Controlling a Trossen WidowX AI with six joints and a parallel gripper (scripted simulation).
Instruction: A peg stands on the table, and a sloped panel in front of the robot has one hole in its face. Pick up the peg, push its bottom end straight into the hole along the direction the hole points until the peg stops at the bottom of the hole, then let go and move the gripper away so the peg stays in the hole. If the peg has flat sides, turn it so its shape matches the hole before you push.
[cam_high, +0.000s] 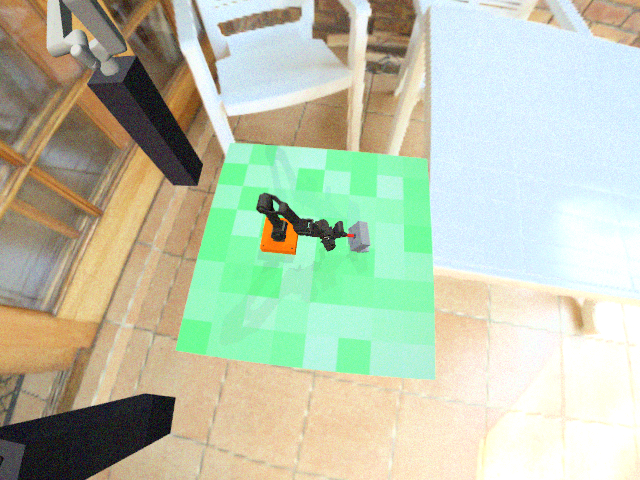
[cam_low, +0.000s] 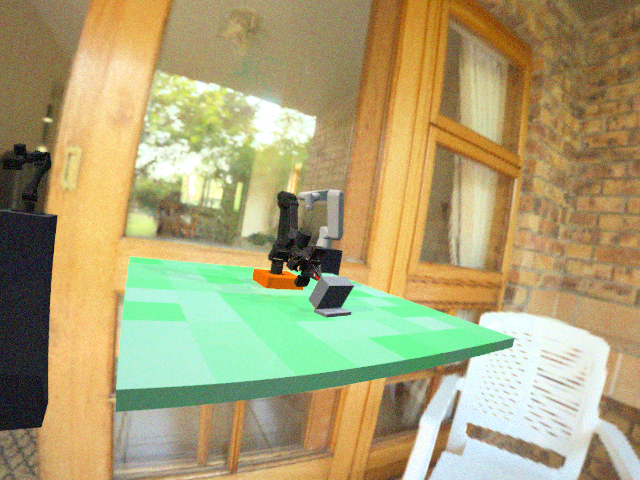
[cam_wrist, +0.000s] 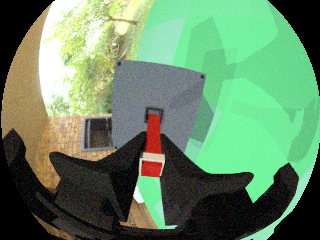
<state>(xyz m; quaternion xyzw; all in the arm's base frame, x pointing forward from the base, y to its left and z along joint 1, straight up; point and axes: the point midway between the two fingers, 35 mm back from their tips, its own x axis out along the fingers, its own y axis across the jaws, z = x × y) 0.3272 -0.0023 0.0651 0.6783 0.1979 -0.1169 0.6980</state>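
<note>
Now: gripper tip 70 mm short of the sloped panel, 10 mm to the right of it and 30 mm above it. The rest, counted from my gripper tip: red peg (10 mm behind, 10 mm above).
</note>
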